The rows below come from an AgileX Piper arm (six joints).
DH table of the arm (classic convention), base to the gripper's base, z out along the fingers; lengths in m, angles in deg. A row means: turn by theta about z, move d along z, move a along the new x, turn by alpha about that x. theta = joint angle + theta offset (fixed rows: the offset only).
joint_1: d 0.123; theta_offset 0; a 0; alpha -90
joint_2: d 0; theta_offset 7.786; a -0.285; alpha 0
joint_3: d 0; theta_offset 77.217; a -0.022; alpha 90
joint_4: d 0.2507; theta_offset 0; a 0; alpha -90
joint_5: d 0; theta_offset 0; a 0; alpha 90
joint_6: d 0.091; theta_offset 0; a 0; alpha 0
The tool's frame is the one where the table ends.
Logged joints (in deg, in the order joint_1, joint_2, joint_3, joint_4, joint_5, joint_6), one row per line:
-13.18, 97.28, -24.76, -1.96, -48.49, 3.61
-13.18, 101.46, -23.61, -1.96, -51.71, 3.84
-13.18, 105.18, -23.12, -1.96, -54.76, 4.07
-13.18, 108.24, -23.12, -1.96, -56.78, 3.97
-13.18, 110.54, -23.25, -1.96, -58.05, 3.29
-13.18, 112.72, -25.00, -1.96, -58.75, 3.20
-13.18, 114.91, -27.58, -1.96, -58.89, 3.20
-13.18, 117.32, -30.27, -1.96, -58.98, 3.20
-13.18, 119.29, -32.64, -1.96, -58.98, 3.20
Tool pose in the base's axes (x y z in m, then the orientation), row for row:
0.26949, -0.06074, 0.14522, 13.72, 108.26, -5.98
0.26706, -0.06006, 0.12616, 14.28, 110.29, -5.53
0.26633, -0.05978, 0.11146, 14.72, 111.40, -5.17
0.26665, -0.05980, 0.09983, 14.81, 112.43, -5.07
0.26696, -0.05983, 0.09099, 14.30, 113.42, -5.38
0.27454, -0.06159, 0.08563, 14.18, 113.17, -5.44
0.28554, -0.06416, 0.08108, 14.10, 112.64, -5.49
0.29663, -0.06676, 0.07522, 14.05, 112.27, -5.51
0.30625, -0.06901, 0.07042, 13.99, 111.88, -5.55
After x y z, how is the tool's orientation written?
As a rotation vector, in degrees.
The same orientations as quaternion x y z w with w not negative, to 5 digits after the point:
0.10239, 0.80790, -0.04463, 0.57864
0.10591, 0.81800, -0.04101, 0.56390
0.10880, 0.82337, -0.03821, 0.55566
0.10912, 0.82837, -0.03735, 0.54819
0.10506, 0.83325, -0.03952, 0.54138
0.10426, 0.83209, -0.04000, 0.54329
0.10384, 0.82956, -0.04043, 0.54719
0.10359, 0.82779, -0.04063, 0.54990
0.10328, 0.82591, -0.04097, 0.55275

